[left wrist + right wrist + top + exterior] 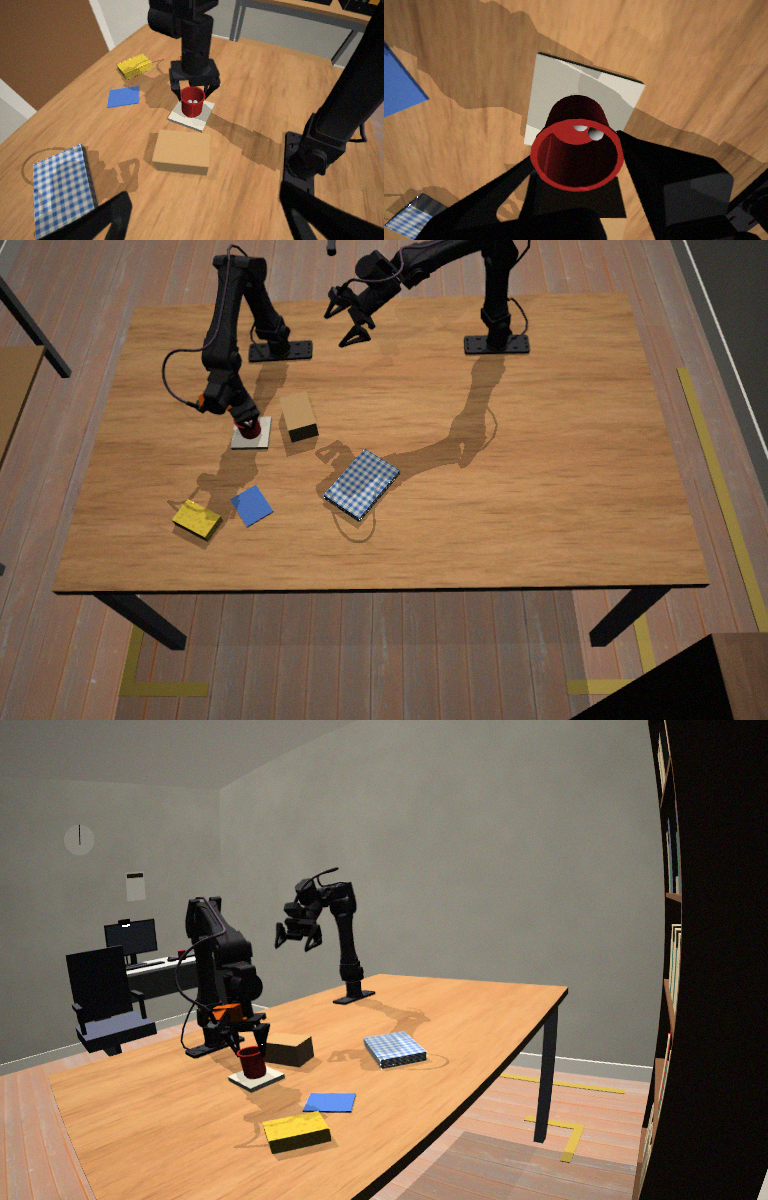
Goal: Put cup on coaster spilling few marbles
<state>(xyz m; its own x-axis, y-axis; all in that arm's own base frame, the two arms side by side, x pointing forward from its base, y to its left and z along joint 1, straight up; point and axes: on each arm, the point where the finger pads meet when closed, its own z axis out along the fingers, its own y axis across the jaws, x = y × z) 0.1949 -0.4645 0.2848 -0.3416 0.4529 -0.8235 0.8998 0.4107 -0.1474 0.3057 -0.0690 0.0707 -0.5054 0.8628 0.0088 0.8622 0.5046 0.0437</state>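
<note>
Right now the red cup is 30 mm below my right hand. The rest, counted from my right hand: coaster (60 mm below); then flat blue square (230 mm ahead, 70 mm below, 20 mm to the left); then brown box (140 mm to the left, 40 mm below, 30 mm behind).
</note>
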